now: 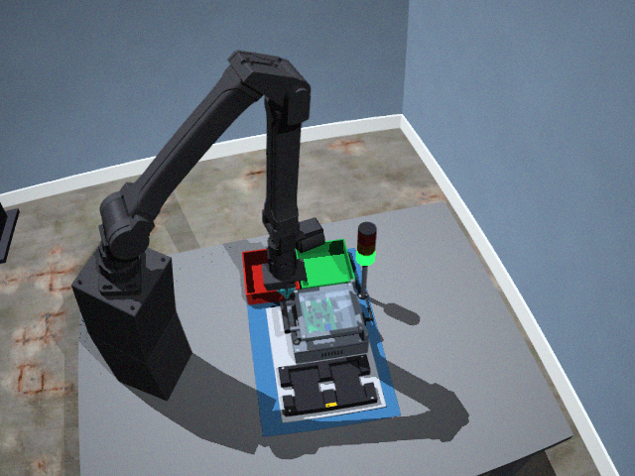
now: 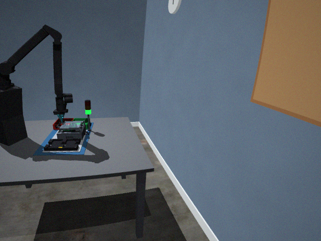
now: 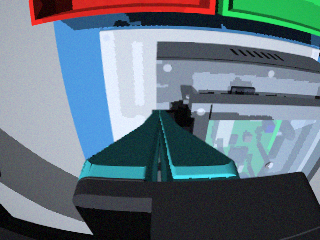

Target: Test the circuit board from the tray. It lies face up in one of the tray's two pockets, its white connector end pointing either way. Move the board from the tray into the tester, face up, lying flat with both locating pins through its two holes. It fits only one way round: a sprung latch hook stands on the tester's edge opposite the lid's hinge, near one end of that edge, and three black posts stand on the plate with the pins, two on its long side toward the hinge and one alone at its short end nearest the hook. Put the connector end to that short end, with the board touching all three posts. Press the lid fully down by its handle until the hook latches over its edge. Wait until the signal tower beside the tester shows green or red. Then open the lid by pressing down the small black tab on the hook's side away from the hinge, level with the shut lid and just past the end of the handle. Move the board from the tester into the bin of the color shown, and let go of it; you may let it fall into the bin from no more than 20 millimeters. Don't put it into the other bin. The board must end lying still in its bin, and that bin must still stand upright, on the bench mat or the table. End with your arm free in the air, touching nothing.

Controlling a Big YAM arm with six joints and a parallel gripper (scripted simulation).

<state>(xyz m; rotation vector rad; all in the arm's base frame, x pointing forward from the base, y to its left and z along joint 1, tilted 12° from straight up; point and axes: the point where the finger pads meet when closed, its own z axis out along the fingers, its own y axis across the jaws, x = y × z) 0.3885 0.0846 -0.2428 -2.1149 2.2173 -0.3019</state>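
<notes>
My gripper is now 1 cm short of the black latch hook and 1 cm above it. Also, from my hand: red bin: 14 cm to the left, 8 cm below, 2 cm behind; then green circuit board: 7 cm ahead, 6 cm to the right, 3 cm below; then clear lid: 7 cm ahead, 6 cm to the right, 1 cm below.
</notes>
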